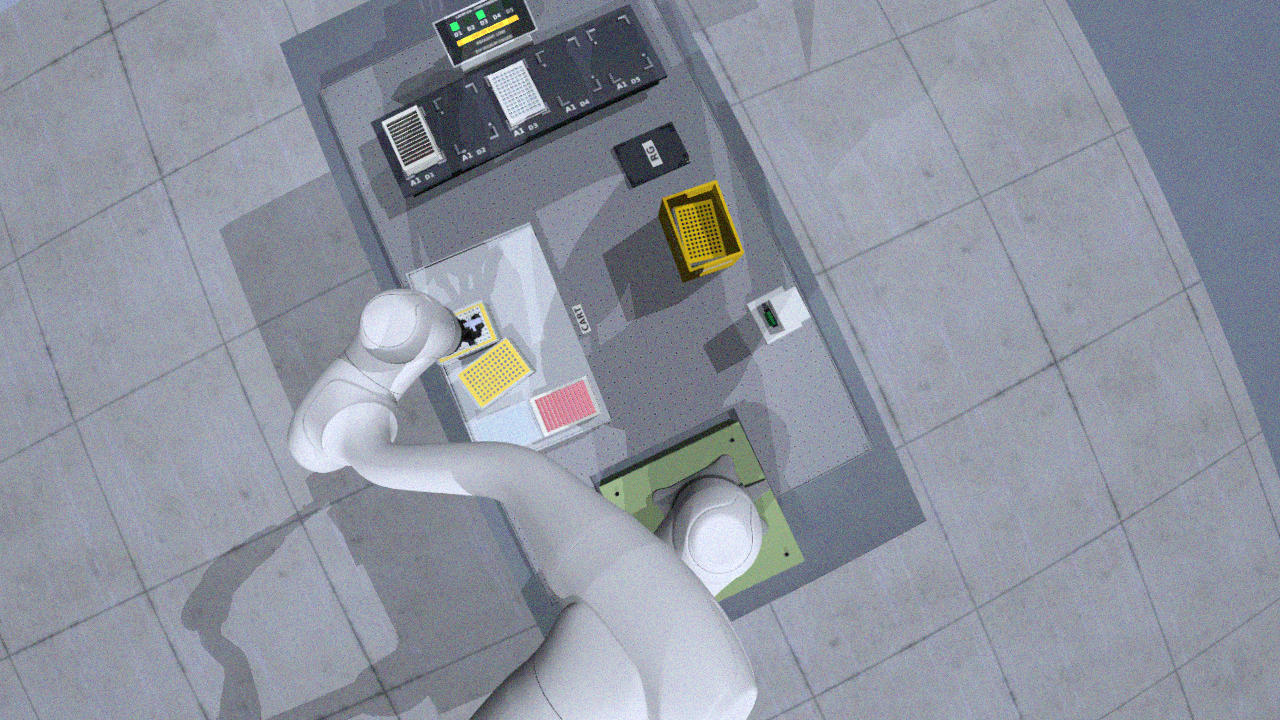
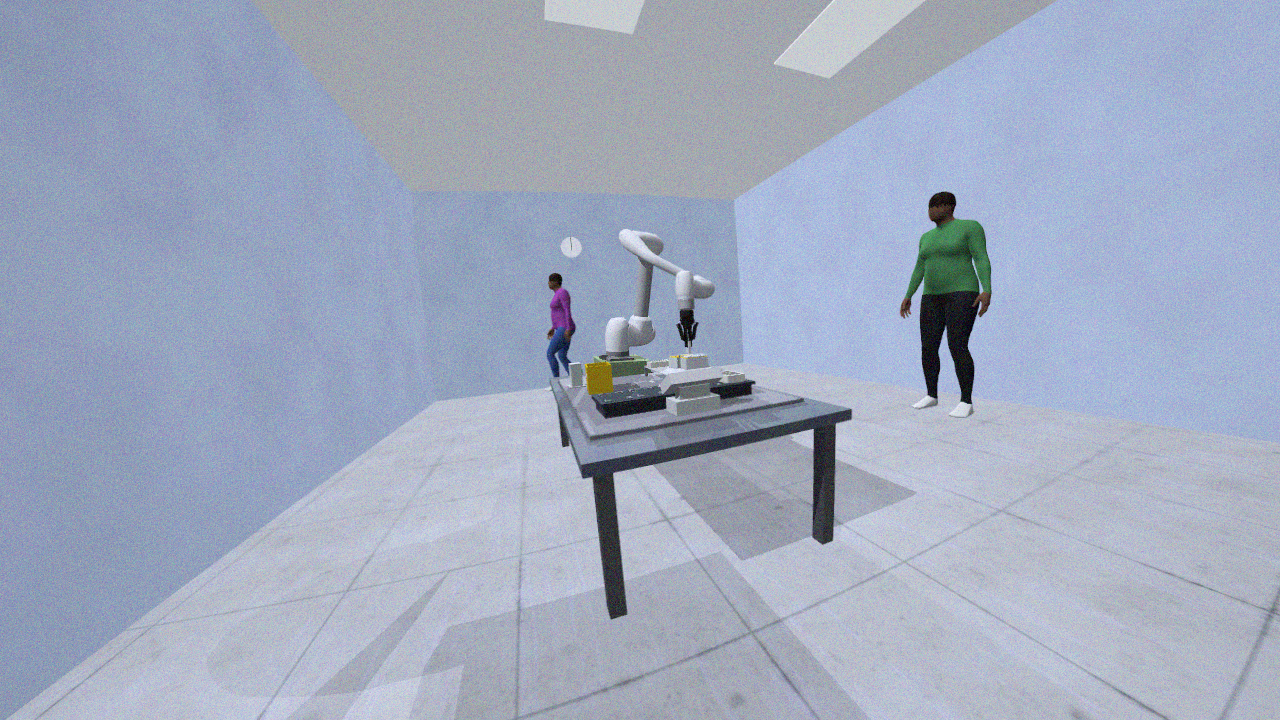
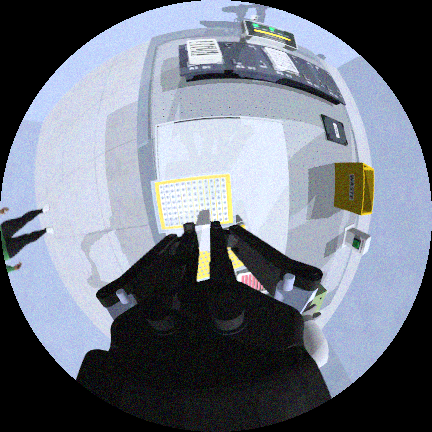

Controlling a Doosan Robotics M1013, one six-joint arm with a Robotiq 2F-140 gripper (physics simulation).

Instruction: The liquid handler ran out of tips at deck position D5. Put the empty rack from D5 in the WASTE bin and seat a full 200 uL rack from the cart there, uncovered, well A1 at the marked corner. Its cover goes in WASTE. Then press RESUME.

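Seen in the pictures: gripper, fingertip midpoint: (image 1: 471, 340) (image 2: 688, 353) (image 3: 205, 219); arm's base at its link origin: (image 2: 617, 358).
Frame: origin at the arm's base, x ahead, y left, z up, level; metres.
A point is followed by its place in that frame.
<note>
My gripper (image 1: 472, 329) @(z 0.039, x 0.529, y 0.259 m) (image 2: 688, 347) @(z 0.039, x 0.529, y 0.259 m) (image 3: 205, 219) @(z 0.039, x 0.529, y 0.259 m) is shut with nothing between its fingers. It points down over the near edge of a yellow-rimmed rack with many tips (image 1: 484, 310) @(z 0.032, x 0.571, y 0.210 m) (image 3: 192, 200) @(z 0.032, x 0.559, y 0.273 m) on the white cart (image 1: 510, 268) @(z -0.039, x 0.639, y 0.131 m) (image 3: 260, 150) @(z -0.039, x 0.633, y 0.123 m); I cannot tell whether it touches. A pale clear edge shows around this rack, like a cover. A second yellow rack (image 1: 494, 371) @(z 0.029, x 0.454, y 0.248 m) (image 3: 203, 267) @(z 0.025, x 0.433, y 0.282 m) lies turned beside it. Deck position D5 (image 1: 623, 51) @(z -0.043, x 0.964, y -0.308 m) holds no rack. A yellow rack (image 1: 698, 231) @(z -0.007, x 0.520, y -0.251 m) lies inside the yellow WASTE bin (image 1: 727, 217) @(z 0.033, x 0.513, y -0.308 m) (image 3: 346, 190) @(z -0.037, x 0.513, y -0.196 m). A green button (image 1: 771, 315) @(z -0.004, x 0.295, y -0.303 m) (image 3: 356, 243) @(z -0.013, x 0.294, y -0.298 m) sits on a white box.
A red rack (image 1: 565, 406) @(z -0.012, x 0.328, y 0.159 m) (image 3: 251, 281) @(z -0.012, x 0.335, y 0.184 m) and a pale blue area (image 1: 505, 426) @(z -0.025, x 0.349, y 0.290 m) are at the cart's near end. Racks stand at D1 (image 1: 411, 139) @(z -0.020, x 0.988, y 0.193 m) and D3 (image 1: 516, 93) @(z -0.033, x 0.979, y -0.053 m). A dark RG block (image 1: 633, 163) @(z -0.091, x 0.737, y -0.215 m) (image 3: 330, 122) @(z -0.091, x 0.765, y -0.238 m) lies between deck and bin. The screen (image 1: 484, 31) @(z 0.020, x 1.112, y -0.051 m) stands behind the deck.
</note>
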